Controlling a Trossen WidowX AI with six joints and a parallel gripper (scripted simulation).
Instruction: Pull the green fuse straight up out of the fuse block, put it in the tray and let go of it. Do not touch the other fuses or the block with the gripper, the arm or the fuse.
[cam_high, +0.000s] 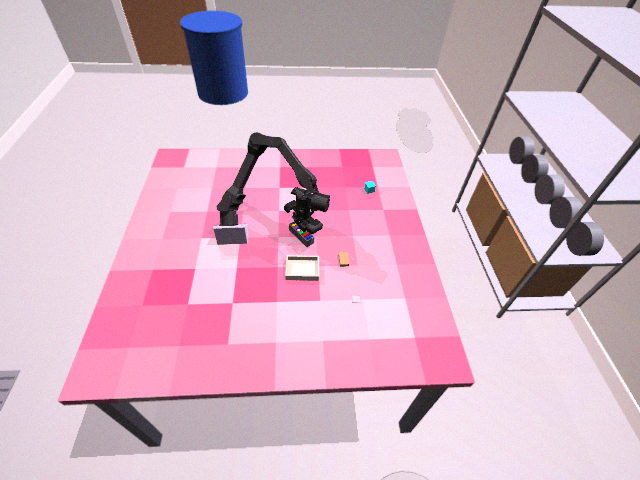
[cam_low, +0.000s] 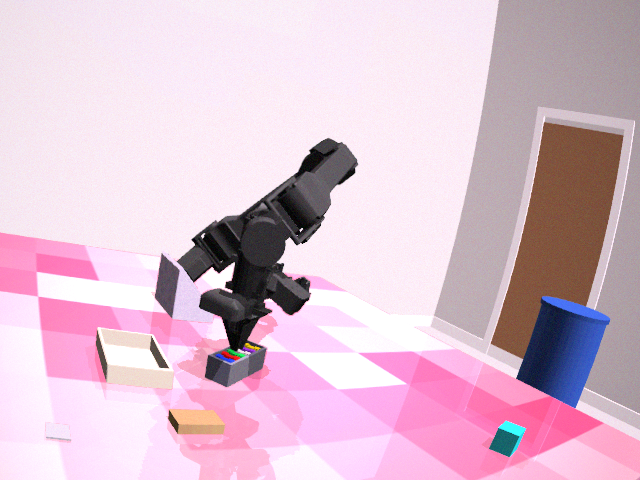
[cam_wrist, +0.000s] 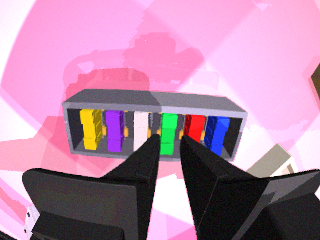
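My gripper tip is 20 mm above the green fuse. The rest, counted from my gripper tip: cream tray (170 mm to the right, 40 mm below, 10 mm ahead); then orange block (170 mm ahead, 120 mm to the right, 40 mm below); then cyan cube (330 mm to the left, 310 mm ahead, 30 mm below).
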